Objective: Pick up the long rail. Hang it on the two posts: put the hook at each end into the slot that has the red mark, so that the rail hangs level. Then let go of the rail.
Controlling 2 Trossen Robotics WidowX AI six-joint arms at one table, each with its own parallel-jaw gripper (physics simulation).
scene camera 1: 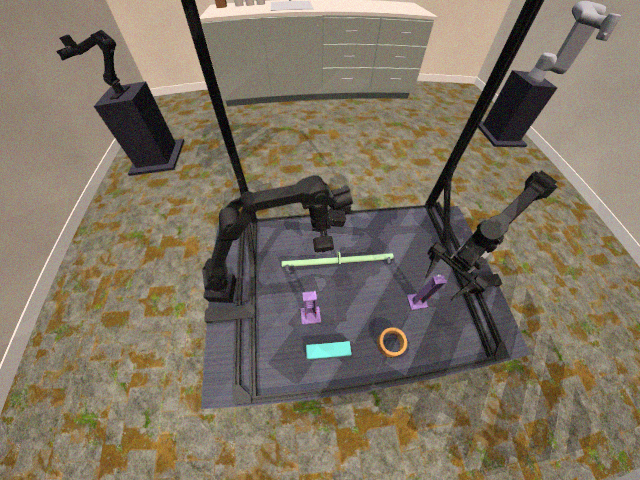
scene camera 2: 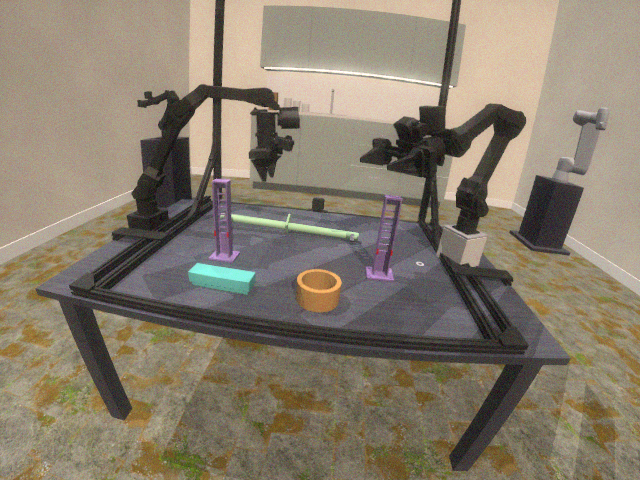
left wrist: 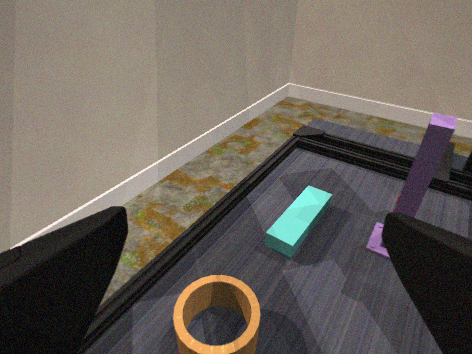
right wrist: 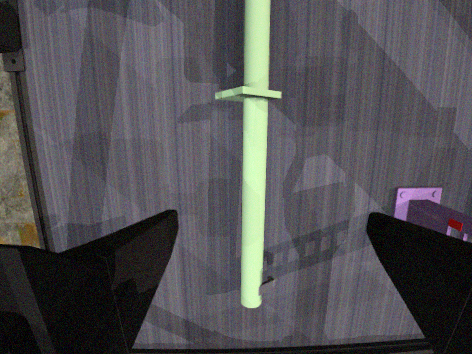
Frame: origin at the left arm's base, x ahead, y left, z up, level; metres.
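Seen in the pictures: left gripper, between the fingertips: [scene camera 1: 438,288] [scene camera 2: 373,163] [left wrist: 256,221]; right gripper, between the fingertips: [scene camera 2: 268,179] [right wrist: 272,220]; left arm's base, origin of its link: [scene camera 2: 465,230]; right arm's base, origin of its link: [scene camera 1: 218,285] [scene camera 2: 147,212].
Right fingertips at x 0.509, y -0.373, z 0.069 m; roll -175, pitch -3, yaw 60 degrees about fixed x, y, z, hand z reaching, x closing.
Pixels of each thing's middle, then the offset from my right fingertips to it.
- long pale green rail, middle of its body: [right wrist: 252,96] [scene camera 2: 287,225] [scene camera 1: 338,259] dx -0.060, dy +0.038, dz -0.147 m
- purple left-hand post, middle of its body: [left wrist: 413,191] [scene camera 2: 222,220] [scene camera 1: 310,306] dx +0.164, dy +0.154, dz -0.068 m
- right-hand post, middle of its body: [scene camera 2: 386,238] [scene camera 1: 427,291] dx -0.205, dy +0.362, dz -0.068 m
- turquoise block, middle of its body: [left wrist: 300,219] [scene camera 2: 221,278] [scene camera 1: 328,350] dx +0.190, dy +0.296, dz -0.158 m
- orange ring, middle of its body: [left wrist: 217,323] [scene camera 2: 318,289] [scene camera 1: 391,342] dx -0.004, dy +0.411, dz -0.150 m
The long pale green rail [scene camera 1: 361,258] [scene camera 2: 320,229] [right wrist: 254,175] lies on the table behind the two posts, a thin crosspiece near its middle. Small hooks show at both ends in scene camera 1. The purple left-hand post [scene camera 1: 310,305] [scene camera 2: 223,217] [left wrist: 422,170] and right-hand post [scene camera 1: 428,290] [scene camera 2: 387,232] stand upright, each with red marks low on its slotted front. My right gripper [scene camera 1: 323,244] [scene camera 2: 264,174] [right wrist: 272,220] is open, pointing down above the rail. My left gripper [scene camera 1: 439,287] [scene camera 2: 375,164] [left wrist: 256,221] is open and empty, high near the right-hand post.
A turquoise block [scene camera 1: 328,350] [scene camera 2: 222,277] [left wrist: 300,220] lies in front of the left-hand post. An orange ring [scene camera 1: 382,347] [scene camera 2: 318,299] [left wrist: 181,327] stands front right of it. Black frame bars [scene camera 1: 247,351] [scene camera 2: 289,330] run along the table's sides and front.
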